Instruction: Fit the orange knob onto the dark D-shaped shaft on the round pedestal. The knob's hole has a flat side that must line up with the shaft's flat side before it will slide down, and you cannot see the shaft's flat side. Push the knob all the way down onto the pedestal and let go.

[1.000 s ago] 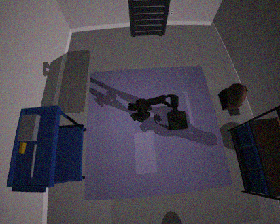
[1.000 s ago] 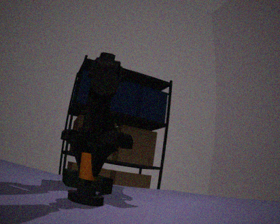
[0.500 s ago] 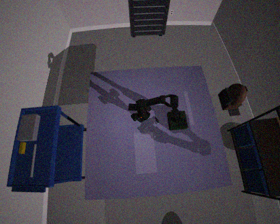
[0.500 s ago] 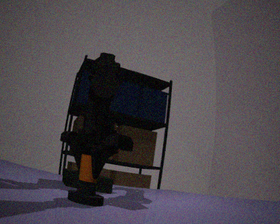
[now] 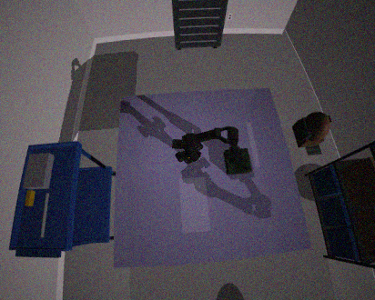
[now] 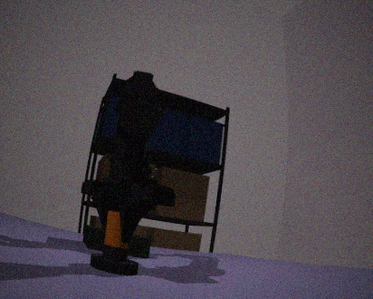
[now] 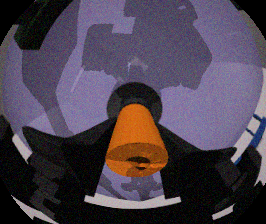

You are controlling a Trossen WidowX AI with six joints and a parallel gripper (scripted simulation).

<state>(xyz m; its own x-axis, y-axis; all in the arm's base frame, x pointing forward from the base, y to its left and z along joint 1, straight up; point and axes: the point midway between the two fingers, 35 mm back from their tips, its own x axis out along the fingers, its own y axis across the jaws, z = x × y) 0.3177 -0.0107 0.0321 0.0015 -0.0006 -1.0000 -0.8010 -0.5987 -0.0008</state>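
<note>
Right now my gripper tip is 2 cm below the orange knob. Round my gripper tip: dark pedestal (2 cm below).
</note>
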